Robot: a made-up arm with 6 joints.
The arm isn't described. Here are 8 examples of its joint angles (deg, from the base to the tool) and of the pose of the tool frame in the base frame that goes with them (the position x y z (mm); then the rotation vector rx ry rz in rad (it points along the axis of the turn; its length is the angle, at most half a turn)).
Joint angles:
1: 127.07 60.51 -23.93 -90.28 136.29 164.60
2: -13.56 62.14 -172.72 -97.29 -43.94 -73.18
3: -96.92 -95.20 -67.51 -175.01 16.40 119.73
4: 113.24 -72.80 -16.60 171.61 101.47 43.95
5: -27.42 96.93 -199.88 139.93 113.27 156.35
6: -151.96 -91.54 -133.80 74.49 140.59 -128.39
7: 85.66 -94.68 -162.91 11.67 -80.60 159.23
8: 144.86 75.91 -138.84 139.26 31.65 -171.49
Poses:
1: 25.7 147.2 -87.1 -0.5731 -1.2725 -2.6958
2: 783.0 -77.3 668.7 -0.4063 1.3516 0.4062
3: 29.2 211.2 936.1 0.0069 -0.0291 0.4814
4: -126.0 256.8 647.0 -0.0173 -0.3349 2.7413
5: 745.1 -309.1 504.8 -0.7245 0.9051 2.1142
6: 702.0 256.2 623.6 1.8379 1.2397 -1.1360
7: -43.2 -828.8 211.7 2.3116 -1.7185 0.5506
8: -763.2 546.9 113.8 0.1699 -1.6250 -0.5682
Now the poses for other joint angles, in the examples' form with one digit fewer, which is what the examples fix.
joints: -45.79 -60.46 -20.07 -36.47 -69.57 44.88
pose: 231 -147 615 1.209 0.137 2.816
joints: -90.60 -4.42 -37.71 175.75 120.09 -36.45
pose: 2 -565 363 0.110 0.371 -2.149
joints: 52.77 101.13 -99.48 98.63 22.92 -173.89
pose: 264 300 -468 -1.215 -2.474 -0.151
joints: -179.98 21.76 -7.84 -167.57 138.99 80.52
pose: -271 23 20 0.810 -0.767 -1.800
